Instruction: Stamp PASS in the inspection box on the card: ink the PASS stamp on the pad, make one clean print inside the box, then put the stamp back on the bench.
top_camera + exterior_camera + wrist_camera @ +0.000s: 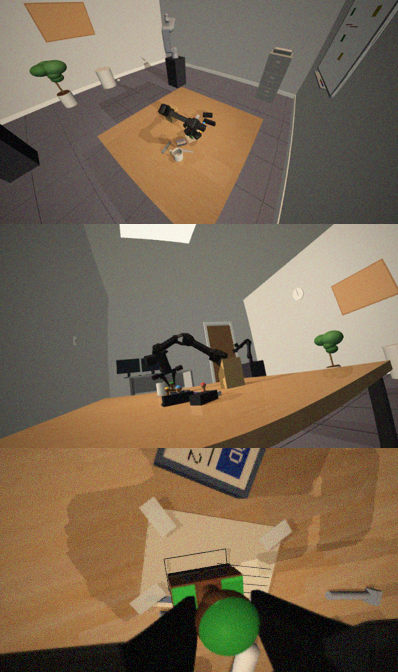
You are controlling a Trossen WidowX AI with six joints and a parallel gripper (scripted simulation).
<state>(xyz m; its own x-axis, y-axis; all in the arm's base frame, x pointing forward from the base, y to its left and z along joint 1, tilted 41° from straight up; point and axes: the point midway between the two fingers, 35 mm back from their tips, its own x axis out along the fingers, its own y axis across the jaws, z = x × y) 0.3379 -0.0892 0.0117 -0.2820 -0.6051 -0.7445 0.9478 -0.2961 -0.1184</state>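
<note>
Now: gripper tip 60 mm above the cream card and 10 mm past it. Also, from my gripper tip: purple ink pad (130 mm to the left, 80 mm behind, 50 mm below); green-knobbed pass stamp (20 mm below); white cylinder (150 mm to the left, 50 mm below, 20 mm ahead).
</note>
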